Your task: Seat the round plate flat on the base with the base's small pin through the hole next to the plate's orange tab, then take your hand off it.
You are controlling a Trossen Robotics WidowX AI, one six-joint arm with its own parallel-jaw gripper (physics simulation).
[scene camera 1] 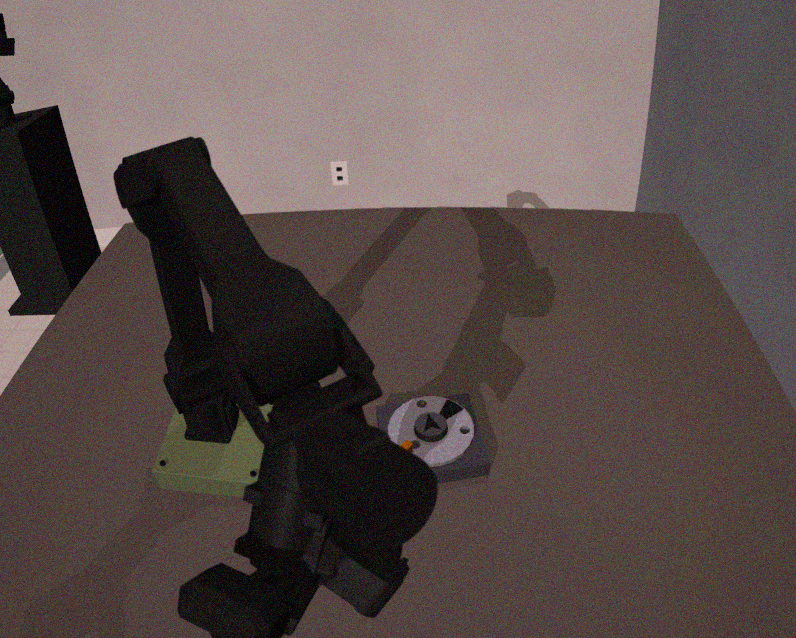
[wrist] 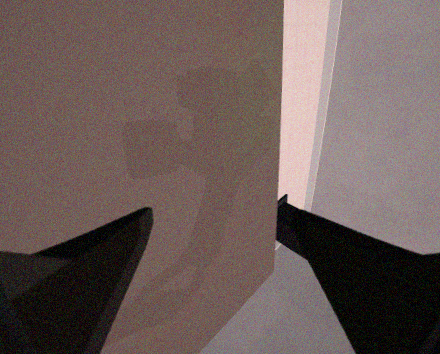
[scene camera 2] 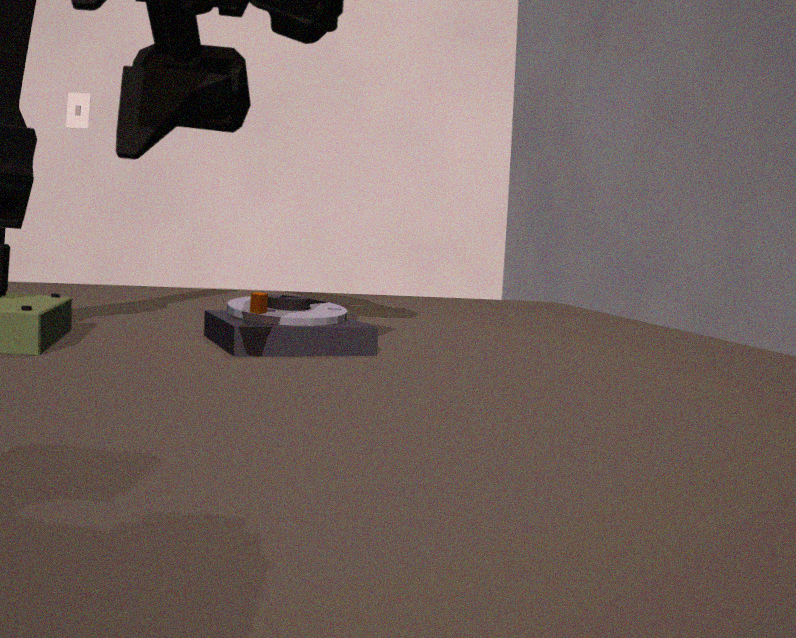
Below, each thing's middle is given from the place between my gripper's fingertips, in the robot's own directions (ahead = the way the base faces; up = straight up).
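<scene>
Round hub (scene camera 1: pixel 430 427): 13 cm ahead of my hand, 13 cm below it and 36 cm to the left of it. Relative to the round plate (scene camera 1: pixel 401 426), my gripper is 12 cm above, 12 cm short of it and 36 cm to the right.
</scene>
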